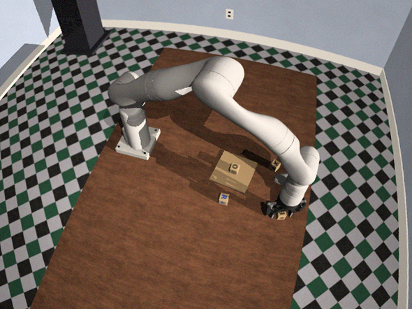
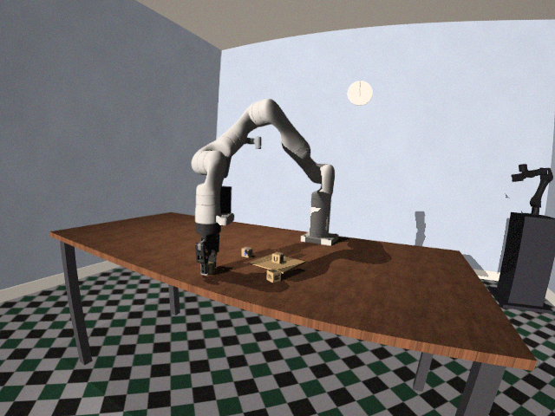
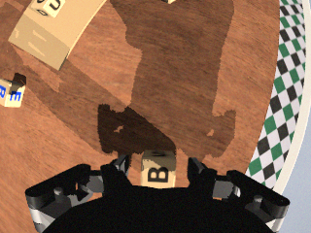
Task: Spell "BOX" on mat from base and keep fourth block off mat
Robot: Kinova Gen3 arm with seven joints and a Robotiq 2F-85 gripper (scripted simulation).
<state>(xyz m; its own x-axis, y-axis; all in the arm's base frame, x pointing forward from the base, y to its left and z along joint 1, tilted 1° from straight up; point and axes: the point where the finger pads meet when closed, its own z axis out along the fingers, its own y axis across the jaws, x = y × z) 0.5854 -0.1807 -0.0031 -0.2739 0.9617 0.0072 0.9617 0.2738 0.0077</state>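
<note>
Right now the tan mat is 200 mm behind my hand, 140 mm to the left of it and 20 mm below it.
</note>
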